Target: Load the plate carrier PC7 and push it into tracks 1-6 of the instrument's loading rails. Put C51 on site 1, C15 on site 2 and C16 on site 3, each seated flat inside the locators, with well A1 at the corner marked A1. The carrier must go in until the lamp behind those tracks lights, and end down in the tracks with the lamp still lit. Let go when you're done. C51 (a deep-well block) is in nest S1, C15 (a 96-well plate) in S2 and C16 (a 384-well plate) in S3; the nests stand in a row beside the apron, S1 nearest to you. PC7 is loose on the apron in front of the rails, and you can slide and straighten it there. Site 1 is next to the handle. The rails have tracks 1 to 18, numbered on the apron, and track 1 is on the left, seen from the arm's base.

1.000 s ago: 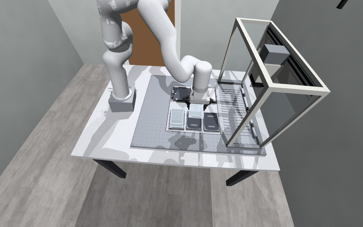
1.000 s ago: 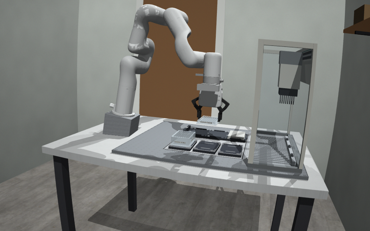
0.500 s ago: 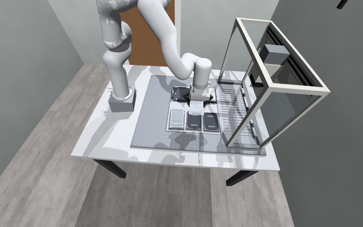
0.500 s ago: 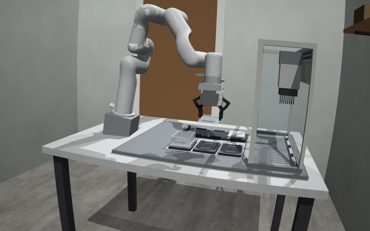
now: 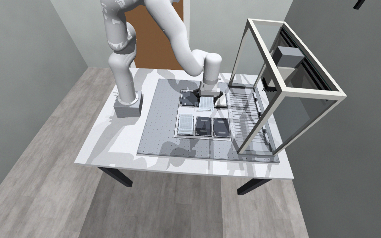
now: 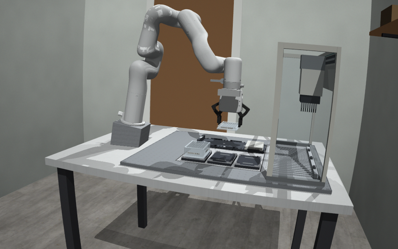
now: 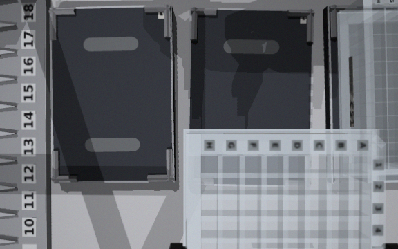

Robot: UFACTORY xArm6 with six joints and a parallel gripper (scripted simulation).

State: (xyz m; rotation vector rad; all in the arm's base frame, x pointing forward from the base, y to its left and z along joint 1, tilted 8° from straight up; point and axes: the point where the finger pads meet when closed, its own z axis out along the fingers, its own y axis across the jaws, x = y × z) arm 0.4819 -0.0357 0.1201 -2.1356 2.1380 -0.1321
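The dark carrier PC7 is 140 mm to the left of my hand and 130 mm below it. Also, from my hand: front post: 250 mm to the right, 200 mm ahead, 110 mm above; then nest S3: 140 mm below, 110 mm ahead, 90 mm to the right; then nest S2: 140 mm below, 90 mm to the right.
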